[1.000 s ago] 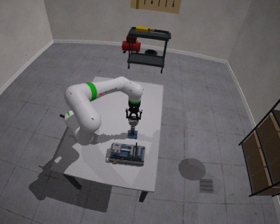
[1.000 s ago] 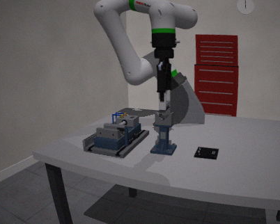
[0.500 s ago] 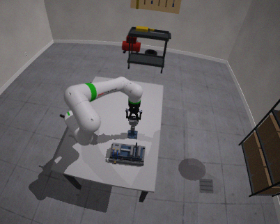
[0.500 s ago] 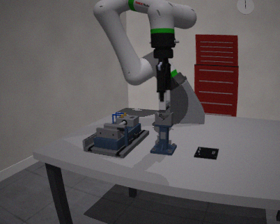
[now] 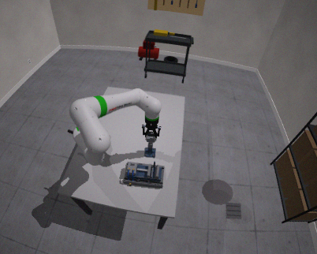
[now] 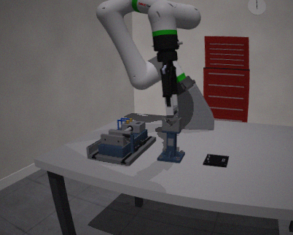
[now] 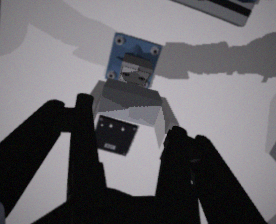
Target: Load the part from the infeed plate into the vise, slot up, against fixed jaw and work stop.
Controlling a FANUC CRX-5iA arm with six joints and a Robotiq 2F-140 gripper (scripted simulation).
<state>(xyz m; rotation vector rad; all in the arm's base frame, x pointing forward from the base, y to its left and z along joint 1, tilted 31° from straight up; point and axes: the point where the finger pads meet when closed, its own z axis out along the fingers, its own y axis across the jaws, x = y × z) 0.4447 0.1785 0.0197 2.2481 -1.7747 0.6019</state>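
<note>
The part lies 3 cm below my hand and 1 cm to the left of it. Round my hand: air cylinder rod (22 cm to the right, 13 cm below); then blue work stop (15 cm below, 14 cm to the right, 7 cm ahead); then black infeed plate (21 cm below, 18 cm to the left, 3 cm behind).
</note>
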